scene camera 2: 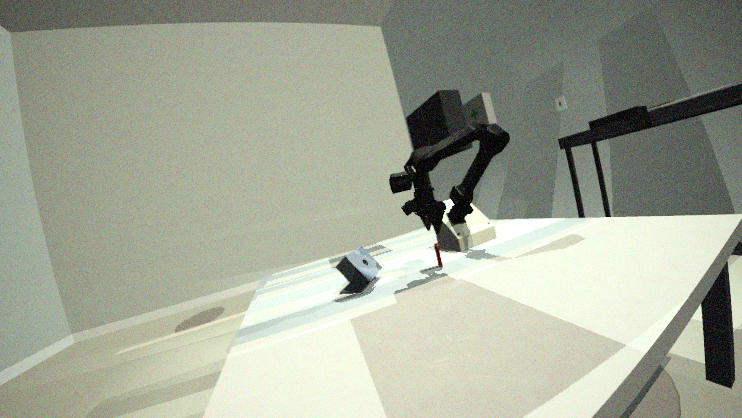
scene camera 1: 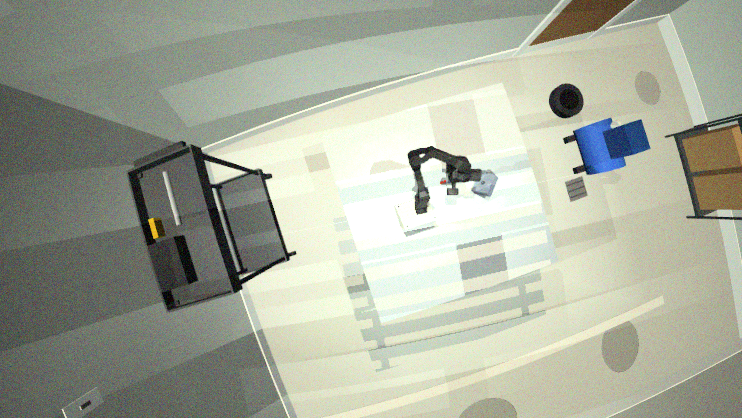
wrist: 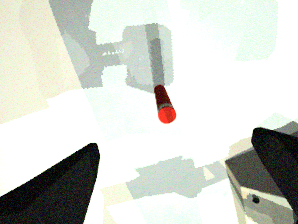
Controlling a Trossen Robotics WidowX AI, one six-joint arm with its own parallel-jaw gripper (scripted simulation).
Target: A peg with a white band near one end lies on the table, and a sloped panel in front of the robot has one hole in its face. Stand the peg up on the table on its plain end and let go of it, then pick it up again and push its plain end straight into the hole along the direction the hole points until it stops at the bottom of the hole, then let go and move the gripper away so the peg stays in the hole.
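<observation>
A sloped panel (scene camera 2: 352,268) is here in the scene. My own gripper (scene camera 2: 433,232) is here as well, open and holding nothing, and I can also see my gripper (wrist: 176,142) from the wrist.
</observation>
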